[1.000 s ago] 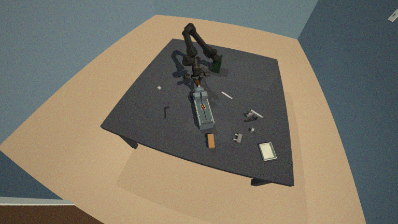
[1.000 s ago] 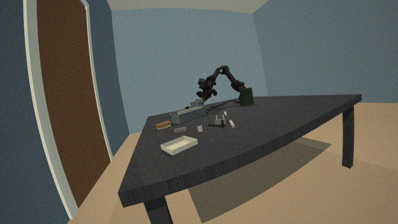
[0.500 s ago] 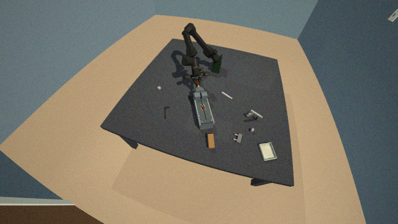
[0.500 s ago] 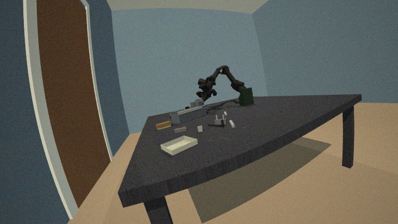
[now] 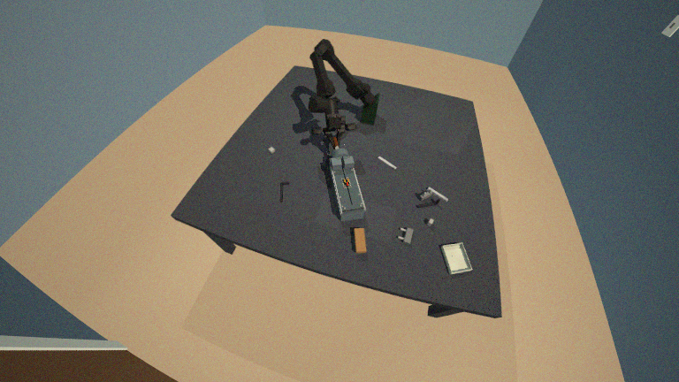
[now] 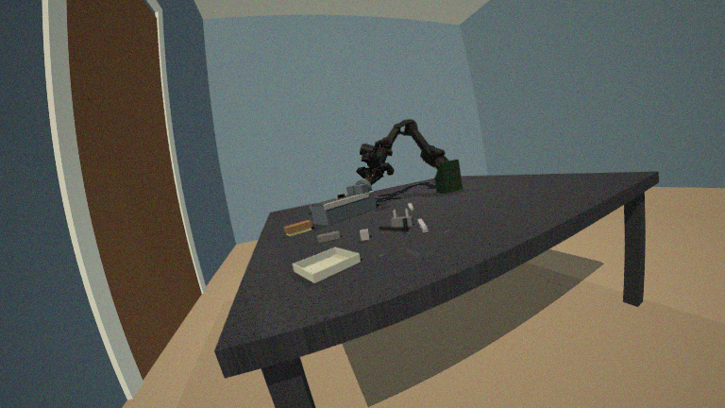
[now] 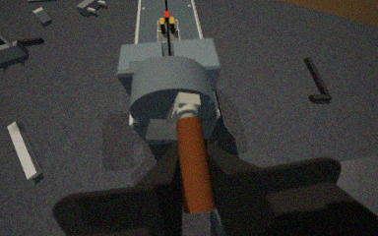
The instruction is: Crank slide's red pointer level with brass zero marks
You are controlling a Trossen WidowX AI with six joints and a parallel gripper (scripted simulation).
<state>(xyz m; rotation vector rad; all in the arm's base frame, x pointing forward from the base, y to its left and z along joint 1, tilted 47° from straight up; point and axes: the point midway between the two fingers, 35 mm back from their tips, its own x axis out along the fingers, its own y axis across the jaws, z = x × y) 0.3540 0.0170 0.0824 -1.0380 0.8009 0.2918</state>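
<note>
My gripper tip is now 1 cm below the crank. Round my gripper tip: orange crank handle: 3 cm above, 1 cm to the right, 1 cm behind; red pointer: 14 cm ahead, 11 cm to the left, 1 cm below; orange block: 31 cm ahead, 23 cm to the left, 8 cm below.
</note>
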